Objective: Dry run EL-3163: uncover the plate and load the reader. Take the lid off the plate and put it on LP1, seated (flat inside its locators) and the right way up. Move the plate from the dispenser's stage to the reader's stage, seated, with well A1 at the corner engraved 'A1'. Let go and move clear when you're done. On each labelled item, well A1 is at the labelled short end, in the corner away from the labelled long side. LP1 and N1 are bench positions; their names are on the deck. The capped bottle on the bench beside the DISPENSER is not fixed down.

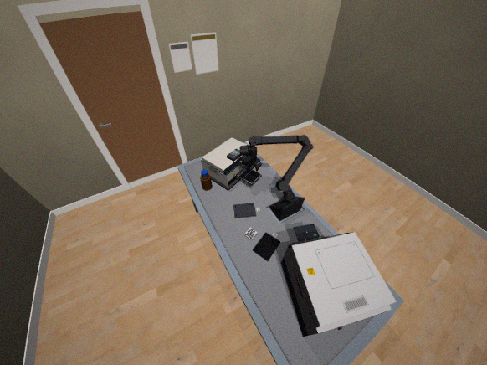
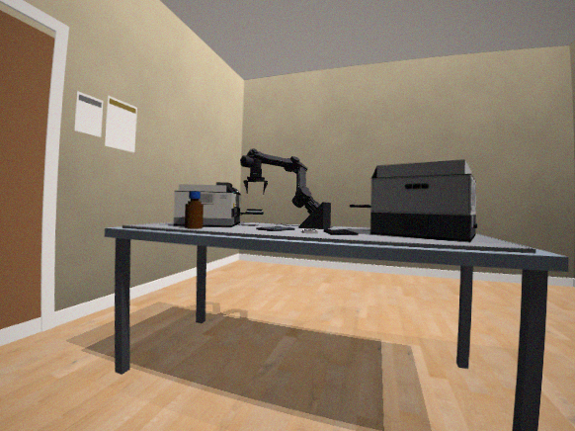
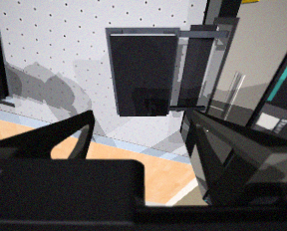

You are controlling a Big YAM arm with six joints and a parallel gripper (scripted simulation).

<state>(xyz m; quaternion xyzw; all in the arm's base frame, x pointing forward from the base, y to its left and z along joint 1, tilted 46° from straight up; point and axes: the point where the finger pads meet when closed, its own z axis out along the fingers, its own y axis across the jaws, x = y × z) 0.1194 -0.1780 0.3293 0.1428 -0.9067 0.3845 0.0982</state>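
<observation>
Right now my hand is 10 cm above the dark see-through lid. Round my hand: brown capped bottle: 35 cm ahead, 18 cm to the right, 8 cm below; well plate: 11 cm below; grey-blue LP1 pad: 20 cm to the left, 20 cm ahead, 19 cm below.
</observation>
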